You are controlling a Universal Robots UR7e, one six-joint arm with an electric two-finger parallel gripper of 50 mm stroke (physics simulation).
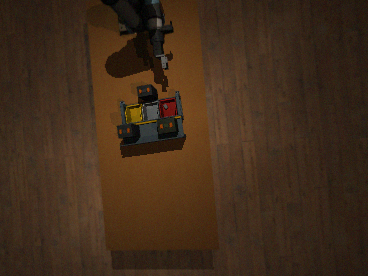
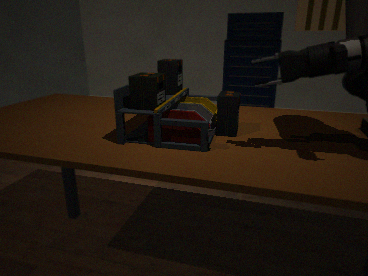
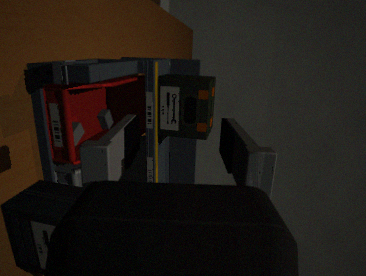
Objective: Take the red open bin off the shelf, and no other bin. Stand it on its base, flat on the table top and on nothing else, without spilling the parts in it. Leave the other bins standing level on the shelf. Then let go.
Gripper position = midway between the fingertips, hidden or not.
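A dark box [image 2: 228, 104] is in sight, as is my gripper [image 2: 253, 74]; the gripper also appears in image 3 [image 3: 180, 133].
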